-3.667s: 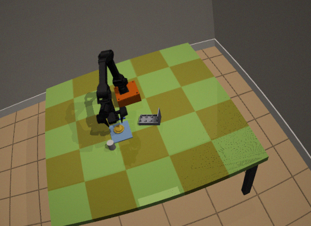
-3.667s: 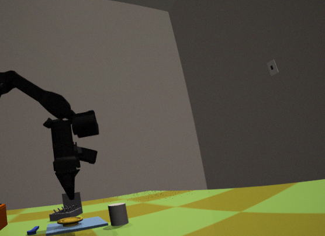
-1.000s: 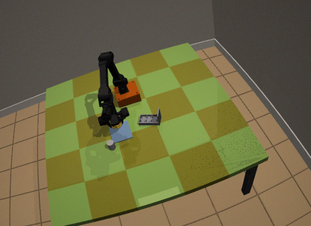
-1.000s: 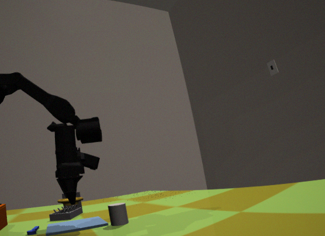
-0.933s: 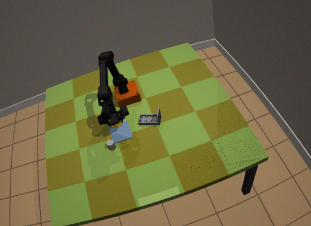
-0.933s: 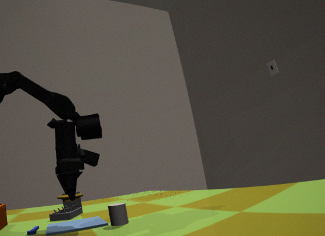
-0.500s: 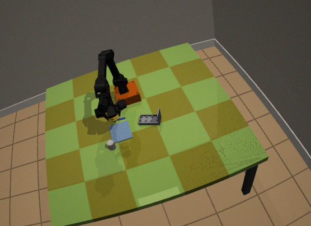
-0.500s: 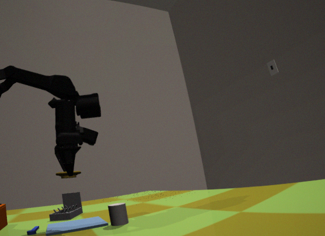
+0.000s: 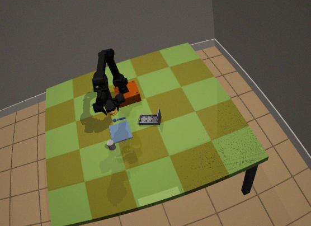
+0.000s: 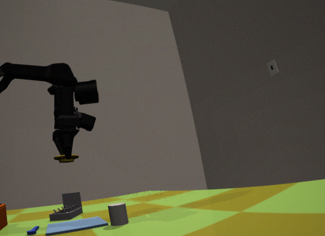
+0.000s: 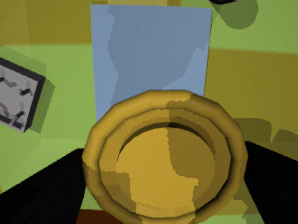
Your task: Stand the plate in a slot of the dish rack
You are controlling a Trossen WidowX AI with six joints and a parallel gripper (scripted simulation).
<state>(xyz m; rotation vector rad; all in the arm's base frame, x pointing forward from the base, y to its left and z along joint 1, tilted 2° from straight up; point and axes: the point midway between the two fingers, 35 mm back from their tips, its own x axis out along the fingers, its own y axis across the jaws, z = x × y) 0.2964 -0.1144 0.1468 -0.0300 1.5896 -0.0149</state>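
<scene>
My gripper tip is 20 cm to the right of the grey dish rack and 15 cm above it. From my gripper tip the other things lie so: yellow plate 1 cm above; then grey cup 10 cm ahead, 8 cm to the right, 15 cm below; then light blue mat 17 cm below.
</scene>
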